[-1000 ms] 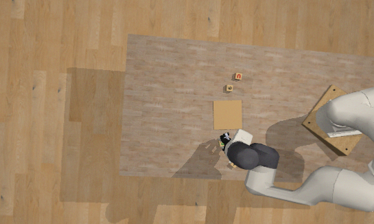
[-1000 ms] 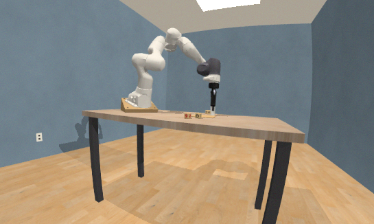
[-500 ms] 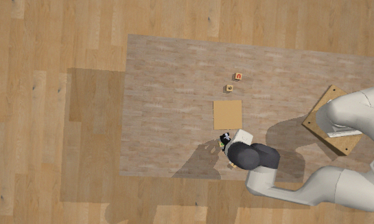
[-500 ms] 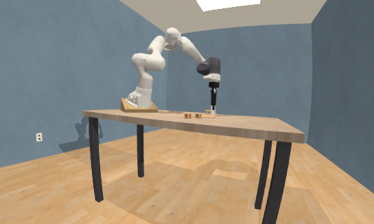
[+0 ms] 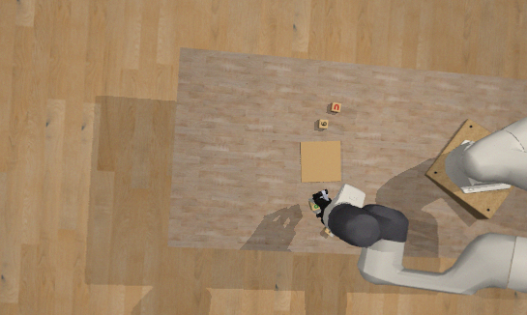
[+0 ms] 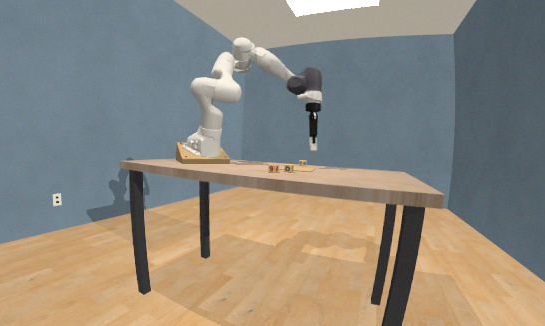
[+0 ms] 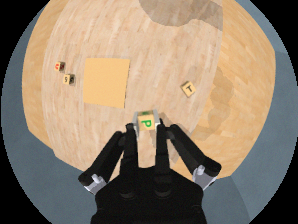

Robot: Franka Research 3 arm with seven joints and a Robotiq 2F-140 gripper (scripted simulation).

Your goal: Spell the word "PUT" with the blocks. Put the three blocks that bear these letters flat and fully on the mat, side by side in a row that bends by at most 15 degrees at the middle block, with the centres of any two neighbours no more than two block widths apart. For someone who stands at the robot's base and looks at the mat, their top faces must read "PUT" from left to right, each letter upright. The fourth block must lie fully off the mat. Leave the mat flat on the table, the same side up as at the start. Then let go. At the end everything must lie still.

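Right now my hand is 30 mm past the tan mat, 140 mm to the left of it and 120 mm above it. Round my hand: T block: 80 mm behind, 100 mm to the left, 110 mm below; then green P block: 20 mm below; then block marked 6: 30 mm behind, 260 mm to the right, 110 mm below.
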